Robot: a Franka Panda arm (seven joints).
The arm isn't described. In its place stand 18 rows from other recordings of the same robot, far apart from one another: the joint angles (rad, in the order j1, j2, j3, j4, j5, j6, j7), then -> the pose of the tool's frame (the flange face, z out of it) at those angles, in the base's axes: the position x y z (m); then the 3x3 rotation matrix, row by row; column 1 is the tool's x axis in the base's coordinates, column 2 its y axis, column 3 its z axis.
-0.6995, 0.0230, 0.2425, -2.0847, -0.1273, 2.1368, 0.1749 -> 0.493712 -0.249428 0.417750; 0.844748 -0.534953 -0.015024; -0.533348 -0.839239 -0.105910; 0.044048 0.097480 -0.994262
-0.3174, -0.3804, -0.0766, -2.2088, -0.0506, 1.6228, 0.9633 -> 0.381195 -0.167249 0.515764; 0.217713 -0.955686 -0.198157; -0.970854 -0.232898 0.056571; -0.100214 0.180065 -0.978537
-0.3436, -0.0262, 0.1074, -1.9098, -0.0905, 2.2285, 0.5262 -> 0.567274 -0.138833 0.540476; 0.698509 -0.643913 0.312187; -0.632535 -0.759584 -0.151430; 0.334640 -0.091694 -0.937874
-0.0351, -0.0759, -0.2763, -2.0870, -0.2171, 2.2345, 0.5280 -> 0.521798 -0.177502 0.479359; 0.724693 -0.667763 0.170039; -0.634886 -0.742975 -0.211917; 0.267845 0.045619 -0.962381
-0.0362, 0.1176, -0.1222, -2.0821, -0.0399, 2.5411, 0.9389 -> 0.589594 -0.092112 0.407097; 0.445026 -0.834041 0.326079; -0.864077 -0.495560 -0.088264; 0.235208 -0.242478 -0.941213
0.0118, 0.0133, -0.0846, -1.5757, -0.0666, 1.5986, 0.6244 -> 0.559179 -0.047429 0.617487; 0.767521 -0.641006 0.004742; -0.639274 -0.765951 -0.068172; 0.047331 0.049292 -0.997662
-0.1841, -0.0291, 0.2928, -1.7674, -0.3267, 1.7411, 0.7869 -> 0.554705 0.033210 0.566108; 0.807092 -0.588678 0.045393; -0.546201 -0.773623 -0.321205; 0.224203 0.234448 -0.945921
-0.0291, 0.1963, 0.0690, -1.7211, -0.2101, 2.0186, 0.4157 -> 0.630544 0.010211 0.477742; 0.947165 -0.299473 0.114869; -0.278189 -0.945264 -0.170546; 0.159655 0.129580 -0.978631
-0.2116, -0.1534, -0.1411, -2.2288, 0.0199, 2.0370, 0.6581 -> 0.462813 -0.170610 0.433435; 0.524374 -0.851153 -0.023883; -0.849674 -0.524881 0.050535; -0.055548 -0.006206 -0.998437
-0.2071, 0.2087, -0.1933, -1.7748, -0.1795, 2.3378, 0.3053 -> 0.600993 -0.248252 0.479472; 0.777061 -0.571501 0.263747; -0.501378 -0.815341 -0.289549; 0.380522 0.092761 -0.920108
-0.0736, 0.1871, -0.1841, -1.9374, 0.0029, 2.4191, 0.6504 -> 0.605478 -0.154419 0.421430; 0.584595 -0.762884 0.276147; -0.771042 -0.628315 -0.103511; 0.252475 -0.152409 -0.955525
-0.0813, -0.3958, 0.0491, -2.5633, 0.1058, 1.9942, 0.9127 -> 0.386758 -0.006390 0.388258; 0.524901 -0.834603 -0.167084; -0.835884 -0.542476 0.083769; -0.160553 0.095693 -0.982378
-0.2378, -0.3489, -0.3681, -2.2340, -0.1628, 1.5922, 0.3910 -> 0.328309 -0.260024 0.479134; 0.560623 -0.779539 -0.279322; -0.782076 -0.609307 0.130776; -0.272138 0.145135 -0.951250
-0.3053, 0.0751, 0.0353, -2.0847, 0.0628, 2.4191, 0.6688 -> 0.562459 -0.155646 0.416369; 0.534289 -0.804451 0.259605; -0.828814 -0.558913 -0.026162; 0.166142 -0.201186 -0.965361
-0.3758, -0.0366, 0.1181, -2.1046, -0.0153, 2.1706, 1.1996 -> 0.528185 -0.139371 0.443604; 0.118790 -0.988410 0.094523; -0.991473 -0.123215 -0.042416; 0.053571 -0.088678 -0.994619
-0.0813, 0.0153, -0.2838, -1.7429, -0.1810, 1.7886, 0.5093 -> 0.528506 -0.217447 0.554723; 0.670918 -0.740818 -0.032523; -0.732995 -0.655921 -0.180241; 0.112193 0.144765 -0.983085
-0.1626, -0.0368, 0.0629, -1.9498, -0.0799, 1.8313, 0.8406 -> 0.536022 -0.059759 0.487074; 0.608573 -0.788586 -0.088155; -0.793494 -0.604423 -0.070995; 0.002703 0.113156 -0.993574
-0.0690, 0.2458, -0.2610, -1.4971, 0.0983, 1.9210, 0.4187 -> 0.626108 -0.187538 0.549939; 0.709980 -0.679244 0.185891; -0.686889 -0.726148 -0.029878; 0.155279 -0.106474 -0.982116
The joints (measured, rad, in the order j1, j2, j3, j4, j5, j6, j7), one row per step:
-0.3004 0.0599 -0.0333 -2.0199 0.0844 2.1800 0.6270
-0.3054 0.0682 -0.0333 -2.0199 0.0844 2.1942 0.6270
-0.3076 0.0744 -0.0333 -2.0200 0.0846 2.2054 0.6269
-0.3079 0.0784 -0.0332 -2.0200 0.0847 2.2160 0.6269
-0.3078 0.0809 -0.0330 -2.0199 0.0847 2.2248 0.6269
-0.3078 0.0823 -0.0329 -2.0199 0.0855 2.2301 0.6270
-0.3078 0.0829 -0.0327 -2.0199 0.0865 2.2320 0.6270
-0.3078 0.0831 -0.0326 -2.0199 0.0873 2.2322 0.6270
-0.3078 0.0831 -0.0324 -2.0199 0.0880 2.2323 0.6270
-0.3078 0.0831 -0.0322 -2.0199 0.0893 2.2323 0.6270
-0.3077 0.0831 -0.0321 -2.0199 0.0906 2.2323 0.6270
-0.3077 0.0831 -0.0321 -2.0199 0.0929 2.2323 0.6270
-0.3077 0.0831 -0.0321 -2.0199 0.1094 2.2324 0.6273
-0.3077 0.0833 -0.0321 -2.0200 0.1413 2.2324 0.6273
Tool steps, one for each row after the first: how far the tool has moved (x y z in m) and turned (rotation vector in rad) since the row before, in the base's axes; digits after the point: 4 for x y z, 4 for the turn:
0.0011 -0.0036 -0.0034 -0.0027 -0.0052 -0.0060
0.0011 -0.0018 -0.0025 -0.0021 -0.0044 -0.0030
0.0012 -0.0007 -0.0013 -0.0027 -0.0060 -0.0010
0.0011 -0.0003 -0.0005 -0.0025 -0.0059 -0.0003
0.0006 -0.0002 -0.0003 -0.0009 -0.0038 -0.0008
0.0003 0.0000 -0.0002 0.0003 -0.0015 -0.0004
0.0001 0.0001 -0.0001 0.0006 -0.0002 -0.0003
0.0001 0.0001 0.0000 0.0005 -0.0003 -0.0002
0.0001 0.0001 0.0000 0.0011 -0.0004 -0.0005
0.0001 0.0001 0.0000 0.0011 -0.0004 -0.0005
0.0000 0.0001 0.0000 0.0019 -0.0007 -0.0012
0.0002 0.0005 0.0001 0.0134 -0.0048 -0.0087
0.0004 0.0009 -0.0001 0.0260 -0.0089 -0.0162

